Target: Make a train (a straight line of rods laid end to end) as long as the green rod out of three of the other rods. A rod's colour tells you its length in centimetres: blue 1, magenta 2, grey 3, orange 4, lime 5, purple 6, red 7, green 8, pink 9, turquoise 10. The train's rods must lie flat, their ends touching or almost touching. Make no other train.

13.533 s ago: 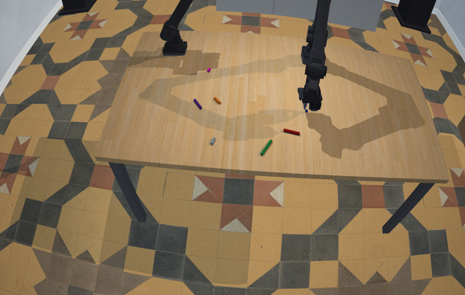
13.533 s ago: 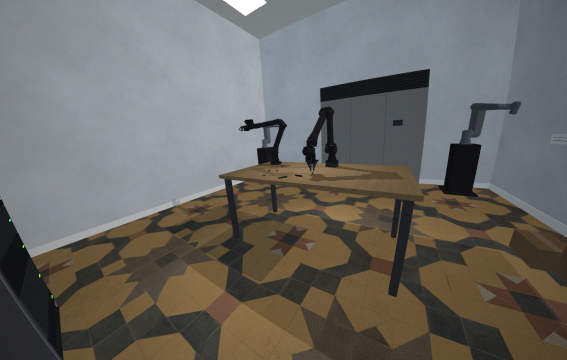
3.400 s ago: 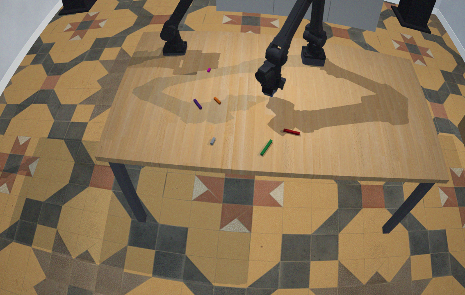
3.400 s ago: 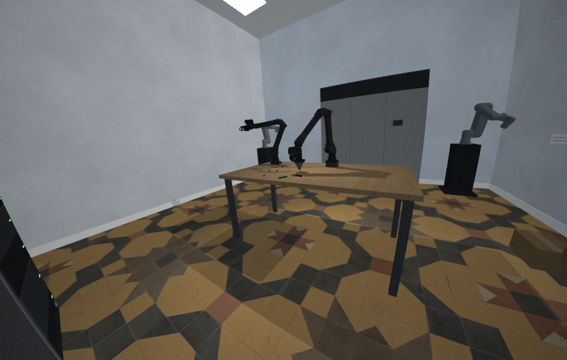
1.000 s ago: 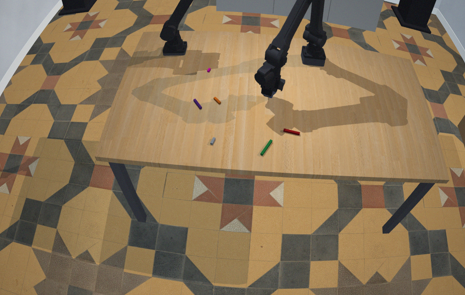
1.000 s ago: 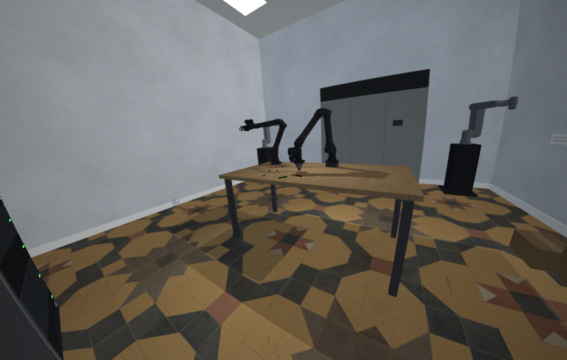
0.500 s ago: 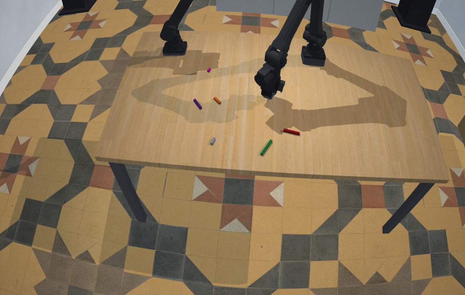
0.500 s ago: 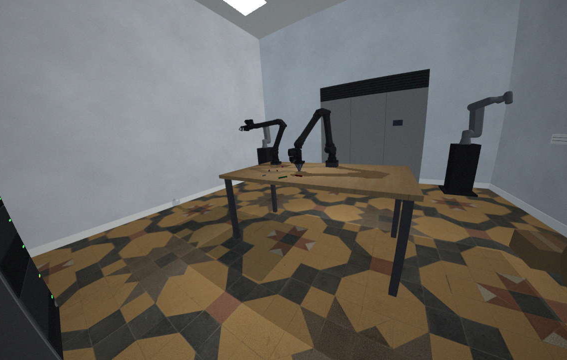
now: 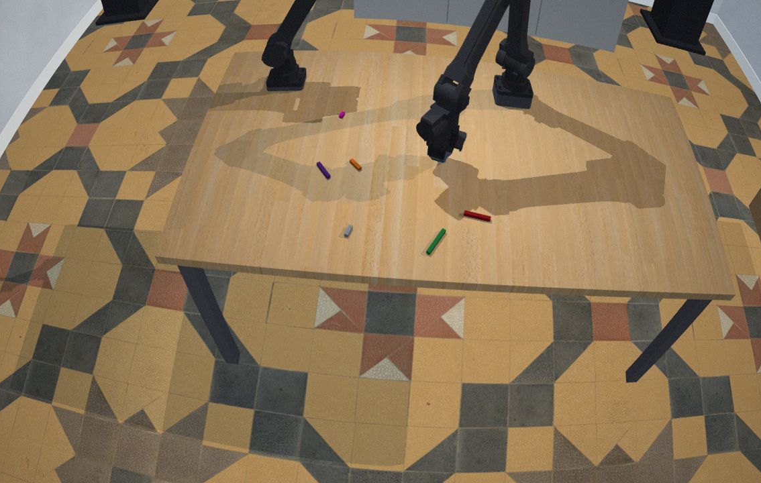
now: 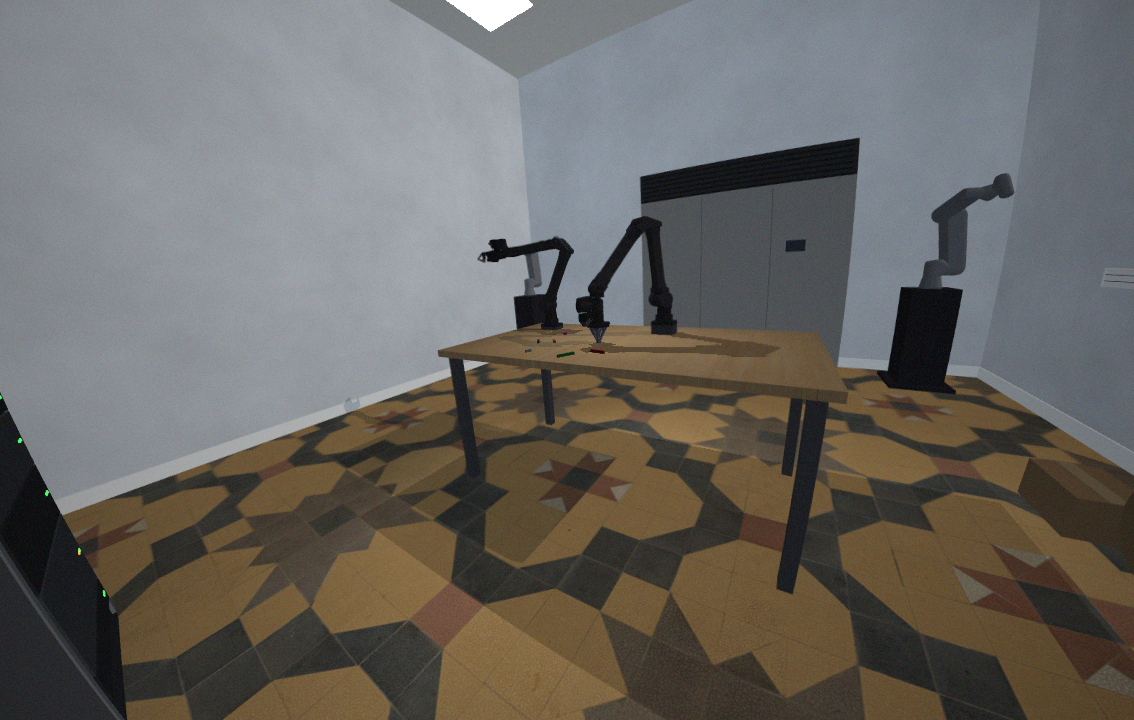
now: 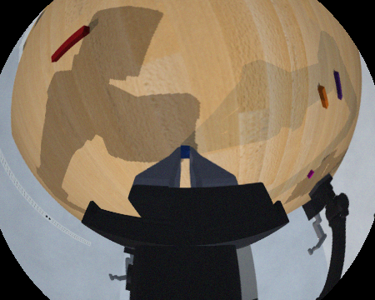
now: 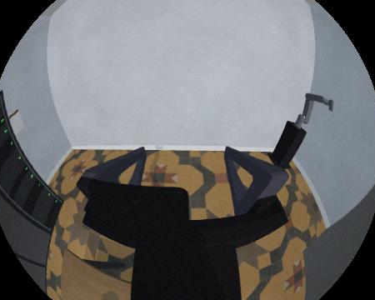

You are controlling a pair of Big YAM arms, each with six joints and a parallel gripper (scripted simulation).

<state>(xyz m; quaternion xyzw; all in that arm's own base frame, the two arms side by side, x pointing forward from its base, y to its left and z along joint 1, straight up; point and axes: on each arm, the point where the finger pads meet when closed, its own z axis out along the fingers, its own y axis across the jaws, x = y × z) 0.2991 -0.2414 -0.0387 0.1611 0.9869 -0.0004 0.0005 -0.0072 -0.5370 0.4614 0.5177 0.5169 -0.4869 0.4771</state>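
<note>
The blue rod lies right at my left hand. Round my left hand: green rod (27 cm ahead, 1 cm to the right); then purple rod (31 cm to the right, 7 cm ahead); then red rod (19 cm ahead, 9 cm to the left).
</note>
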